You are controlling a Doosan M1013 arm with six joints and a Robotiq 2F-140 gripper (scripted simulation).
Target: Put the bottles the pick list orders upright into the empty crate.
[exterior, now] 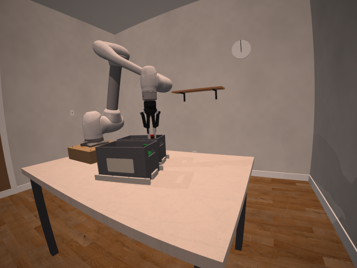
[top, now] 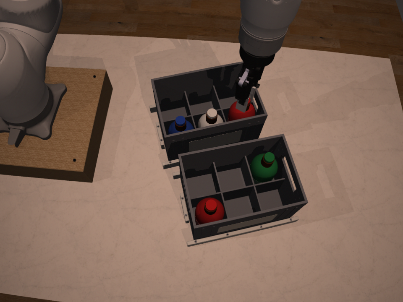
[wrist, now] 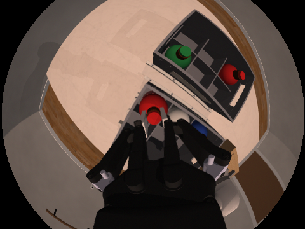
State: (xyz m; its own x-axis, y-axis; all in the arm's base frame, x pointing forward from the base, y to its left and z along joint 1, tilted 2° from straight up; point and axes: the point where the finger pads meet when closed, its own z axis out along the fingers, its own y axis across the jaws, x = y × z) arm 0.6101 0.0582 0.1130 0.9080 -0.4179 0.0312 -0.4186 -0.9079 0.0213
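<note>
Right now the white bottle is 8 cm behind my hand, 3 cm to the right of it and 12 cm below it. Also, from my hand: blue bottle 16 cm behind, 7 cm to the right, 12 cm below; then green bottle 8 cm ahead, 14 cm to the right, 12 cm below; then pick list 16 cm behind, 14 cm to the left, 20 cm below.
</note>
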